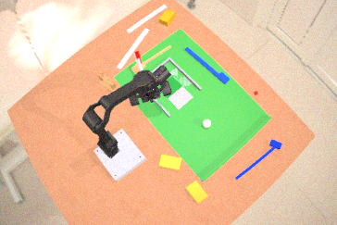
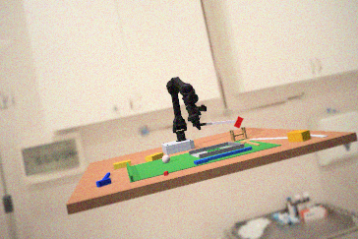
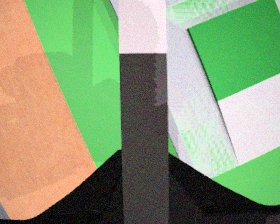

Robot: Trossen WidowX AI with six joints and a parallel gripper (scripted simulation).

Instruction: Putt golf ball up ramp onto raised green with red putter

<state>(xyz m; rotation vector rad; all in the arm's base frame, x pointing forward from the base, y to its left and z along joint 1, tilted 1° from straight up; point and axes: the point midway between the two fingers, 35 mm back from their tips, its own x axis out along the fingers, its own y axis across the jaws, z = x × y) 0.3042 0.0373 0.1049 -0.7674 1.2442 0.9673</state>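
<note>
Now: the red putter 50 mm ahead of my gripper tip, 110 mm to the left of it and 20 mm above it. The rest, counted from my gripper tip: wooden gate: 90 mm behind, 270 mm to the left, 90 mm below; then green mat: 170 mm ahead, 100 mm to the right, 120 mm below; then white golf ball: 120 mm ahead, 260 mm to the right, 100 mm below.
</note>
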